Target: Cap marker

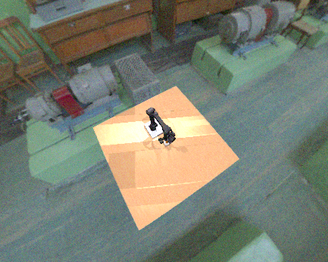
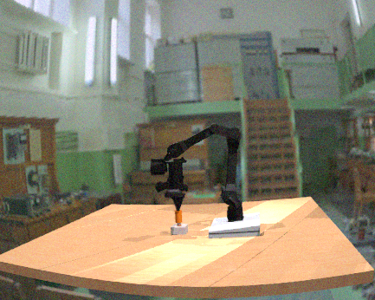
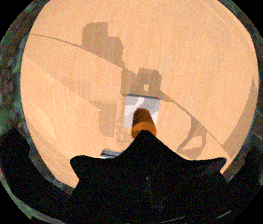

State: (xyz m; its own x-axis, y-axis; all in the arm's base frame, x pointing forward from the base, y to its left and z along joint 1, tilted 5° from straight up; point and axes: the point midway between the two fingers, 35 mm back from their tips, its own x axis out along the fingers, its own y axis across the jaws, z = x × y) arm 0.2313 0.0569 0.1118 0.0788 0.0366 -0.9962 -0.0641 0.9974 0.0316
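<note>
My gripper tip is now 3 cm above the orange cap. The rest, counted from my gripper tip: holder block (8 cm below).
</note>
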